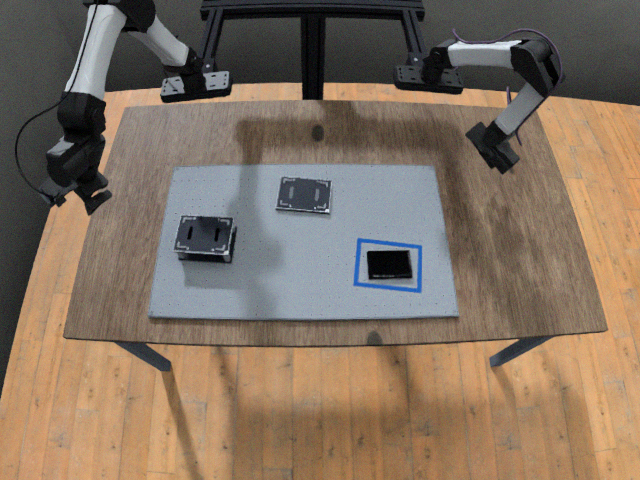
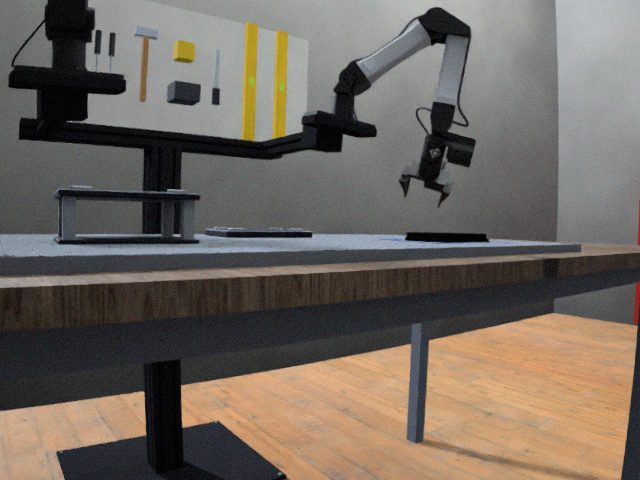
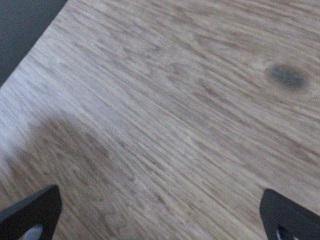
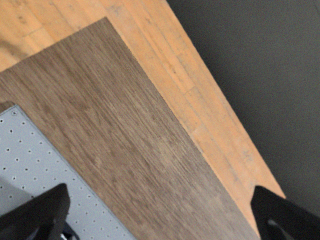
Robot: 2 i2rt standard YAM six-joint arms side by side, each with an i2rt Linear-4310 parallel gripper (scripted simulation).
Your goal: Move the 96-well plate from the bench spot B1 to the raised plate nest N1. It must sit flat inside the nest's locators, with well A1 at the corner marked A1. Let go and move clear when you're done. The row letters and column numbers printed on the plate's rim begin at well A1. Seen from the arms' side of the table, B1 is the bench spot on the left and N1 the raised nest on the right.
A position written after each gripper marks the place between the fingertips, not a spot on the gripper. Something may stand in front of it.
In view: the left gripper (image 2: 422, 201), the right gripper (image 1: 77, 200) and a black 96-well plate (image 1: 396, 264).
The black 96-well plate is seen too in image 2 (image 2: 411, 236). The left gripper also shows in image 3 (image 3: 160, 196). The right gripper also shows in image 4 (image 4: 161, 193). Image 3 does not show the black 96-well plate: it is out of frame. Image 4 does not show the black 96-well plate: it is out of frame.
